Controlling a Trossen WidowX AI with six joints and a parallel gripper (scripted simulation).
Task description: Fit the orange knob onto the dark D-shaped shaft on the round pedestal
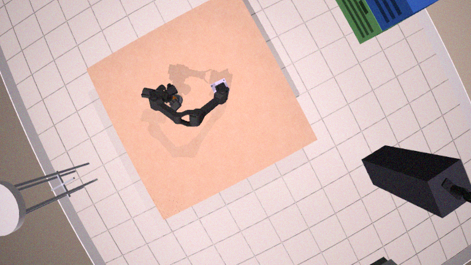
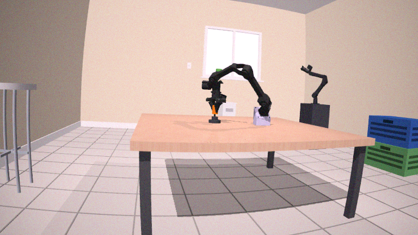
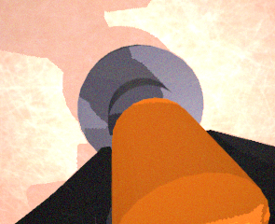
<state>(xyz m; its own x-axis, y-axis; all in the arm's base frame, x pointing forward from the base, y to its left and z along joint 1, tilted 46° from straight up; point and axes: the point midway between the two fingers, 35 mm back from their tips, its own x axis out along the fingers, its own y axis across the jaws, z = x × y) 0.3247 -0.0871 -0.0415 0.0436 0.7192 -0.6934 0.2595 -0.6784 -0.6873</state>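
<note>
My gripper tip is 40 mm above the round pedestal. From my gripper tip the other things lie so: orange knob (20 mm above).
</note>
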